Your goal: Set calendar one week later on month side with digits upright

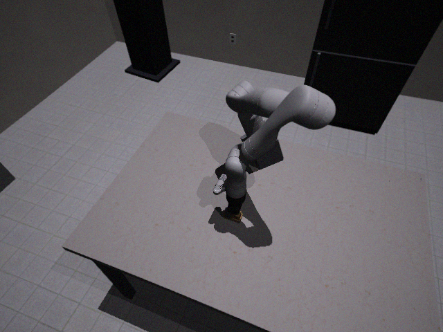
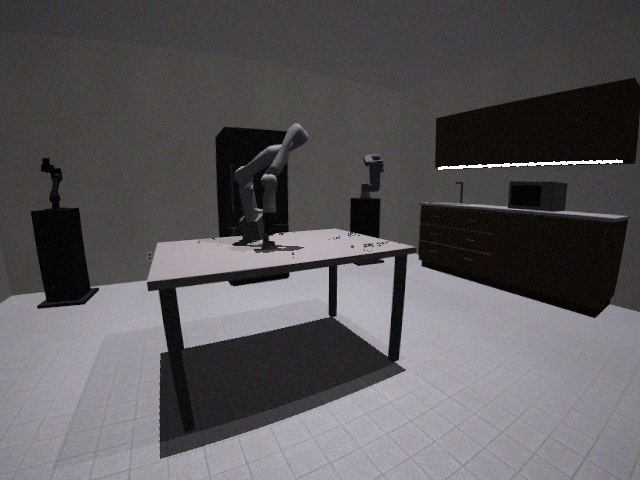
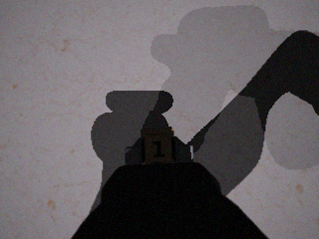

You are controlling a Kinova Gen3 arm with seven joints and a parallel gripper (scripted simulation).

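My gripper is now 1 cm above the wooden cube. From my hand the other things lie so: wooden tray: 3 cm below, 2 cm to the left.
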